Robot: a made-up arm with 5 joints.
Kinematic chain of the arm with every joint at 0, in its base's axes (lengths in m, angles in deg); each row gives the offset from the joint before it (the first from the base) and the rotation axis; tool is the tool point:
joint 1: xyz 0 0 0.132 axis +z
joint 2: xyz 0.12 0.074 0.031 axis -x
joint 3: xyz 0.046 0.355 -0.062 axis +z
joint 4: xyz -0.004 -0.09 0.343 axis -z
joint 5: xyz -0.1 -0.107 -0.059 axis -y
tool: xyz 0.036 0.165 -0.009
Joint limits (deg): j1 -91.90..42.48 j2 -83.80..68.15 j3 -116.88..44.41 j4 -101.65..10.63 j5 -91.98..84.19
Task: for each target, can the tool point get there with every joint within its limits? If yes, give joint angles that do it. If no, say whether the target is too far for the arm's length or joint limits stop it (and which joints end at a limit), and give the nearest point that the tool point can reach.
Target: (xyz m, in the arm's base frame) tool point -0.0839 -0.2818 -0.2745
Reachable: no: joint limits stop it (at a limit: joint 1, joint 2, joint 3, joint 4) | nearest point 0.4036 -0.2071 -0.1786 | short by 0.502 m
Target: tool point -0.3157 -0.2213 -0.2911
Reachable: no: joint limits stop it (at a limit: joint 1, joint 2, joint 4, joint 5) | nearest point -0.2955 0.2546 -0.1178 | short by 0.507 m
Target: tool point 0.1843 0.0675 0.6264
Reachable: yes | joints -57.63 -51.68 -83.39 -52.65 -32.83
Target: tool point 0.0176 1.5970 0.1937
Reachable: no: too far | nearest point 0.0071 0.6470 0.1745 | short by 0.950 m
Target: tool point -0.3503 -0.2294 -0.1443
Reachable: no: joint limits stop it (at a limit: joint 1, joint 2, joint 4, joint 5) | nearest point -0.2830 0.2416 -0.0727 | short by 0.481 m
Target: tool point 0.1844 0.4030 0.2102
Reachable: yes | joints -9.01 35.23 30.21 -18.98 46.81
